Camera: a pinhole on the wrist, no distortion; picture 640 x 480 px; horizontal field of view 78.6 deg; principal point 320.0 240.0 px. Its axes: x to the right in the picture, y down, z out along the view. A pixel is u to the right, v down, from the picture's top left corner.
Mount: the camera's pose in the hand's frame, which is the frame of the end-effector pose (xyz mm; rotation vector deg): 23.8 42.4 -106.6 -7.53 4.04 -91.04
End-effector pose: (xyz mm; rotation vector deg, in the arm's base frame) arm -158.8 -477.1 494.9 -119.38 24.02 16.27
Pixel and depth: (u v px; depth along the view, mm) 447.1 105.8 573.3
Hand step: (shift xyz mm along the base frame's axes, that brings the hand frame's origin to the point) -61.8 498.5 -126.4
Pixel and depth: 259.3 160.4 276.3
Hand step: -41.2 100.3 -165.7
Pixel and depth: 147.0 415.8 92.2
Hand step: 36.9 -74.4 -83.2
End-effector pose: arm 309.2 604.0 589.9 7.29 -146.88 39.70
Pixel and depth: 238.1 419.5 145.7
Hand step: -124.3 56.4 -4.4
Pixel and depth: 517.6 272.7 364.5
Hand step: -168.6 -236.5 -91.4
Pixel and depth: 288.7 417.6 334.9
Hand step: -295.4 -26.4 -87.7
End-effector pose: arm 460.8 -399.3 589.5 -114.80 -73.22 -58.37
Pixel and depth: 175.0 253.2 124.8
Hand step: 101.6 -3.3 24.2
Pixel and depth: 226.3 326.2 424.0
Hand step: 279.9 252.7 -32.5
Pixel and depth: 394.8 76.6 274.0
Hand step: 43.3 110.7 -148.1
